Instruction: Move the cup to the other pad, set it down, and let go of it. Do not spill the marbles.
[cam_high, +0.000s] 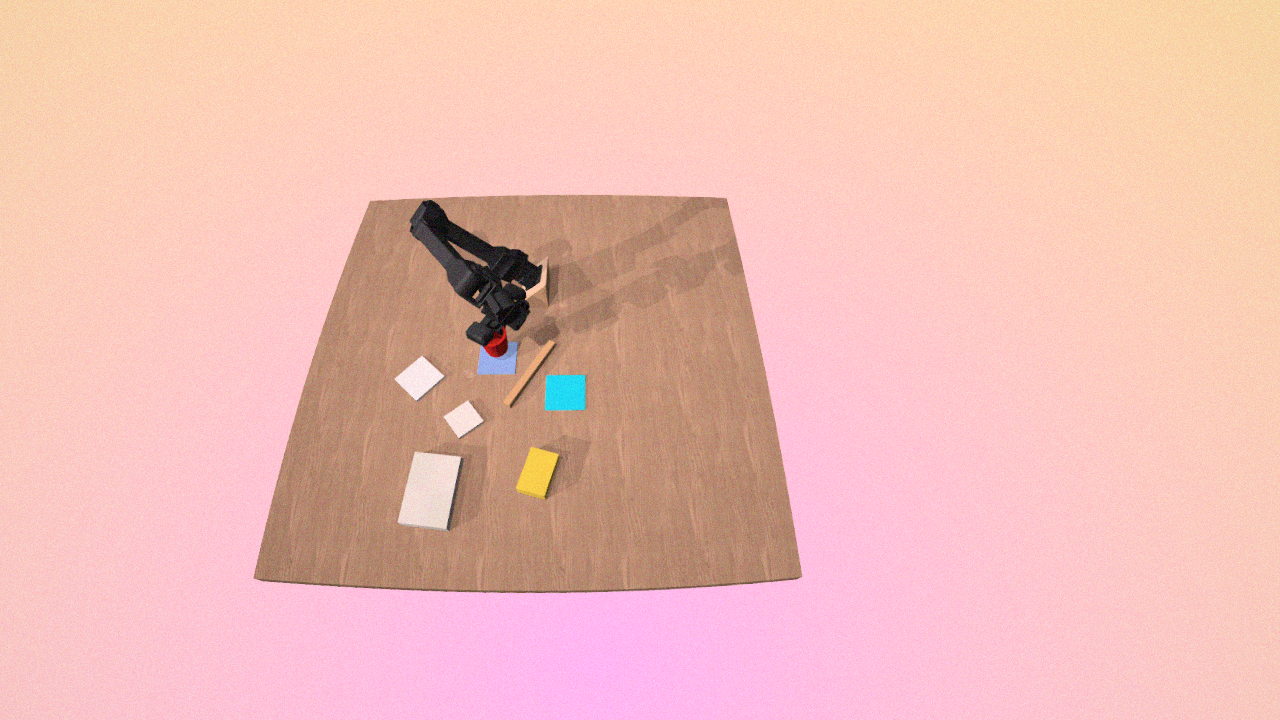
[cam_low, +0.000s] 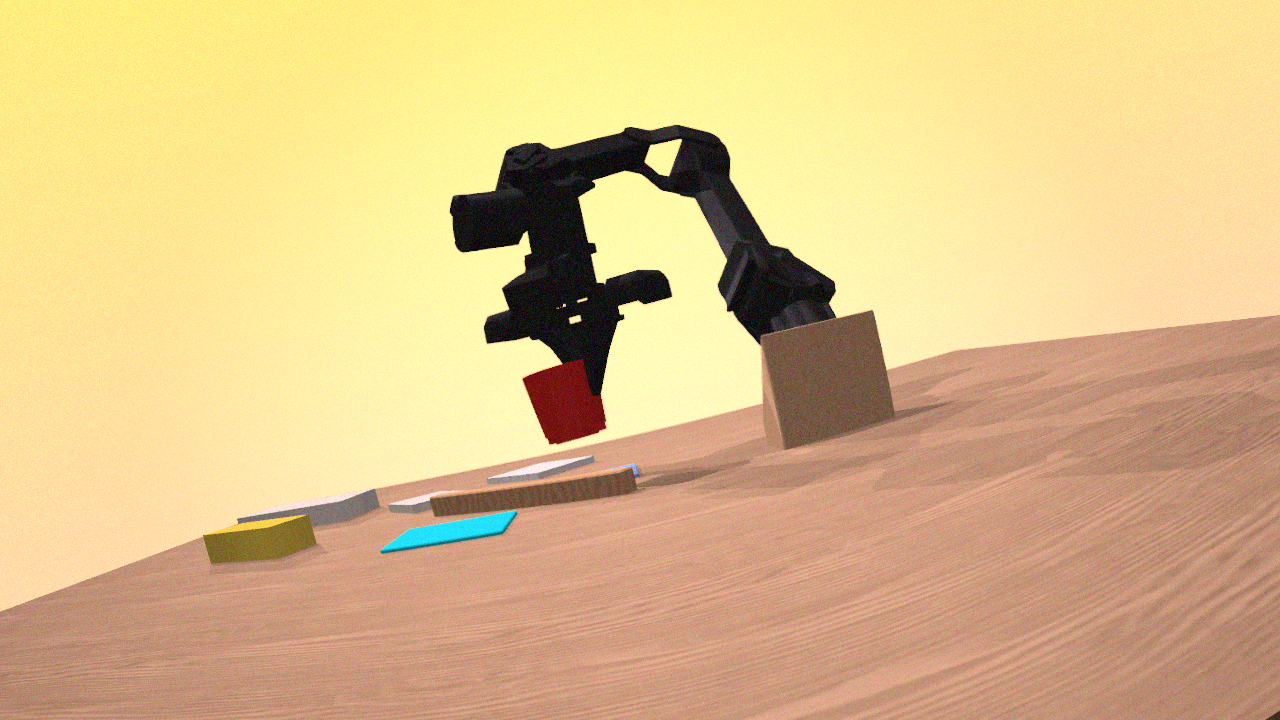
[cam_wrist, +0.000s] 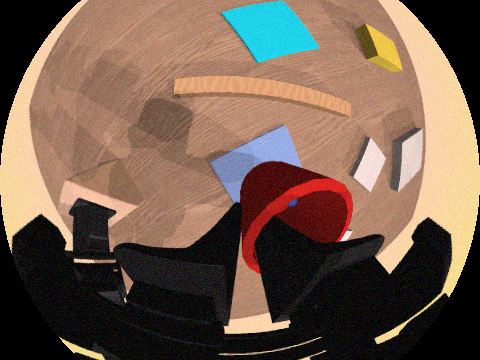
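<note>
Now: gripper tip 4 cm short of the blue marble, 3 cm to the left of it and 2 cm above it. Also, from my gripper tip: wooden bar: 8 cm to the left, 8 cm below, 8 cm ahead; red cup: 3 cm ahead, 2 cm to the right; lilac pad: 9 cm below, 3 cm ahead, 2 cm to the right.
</note>
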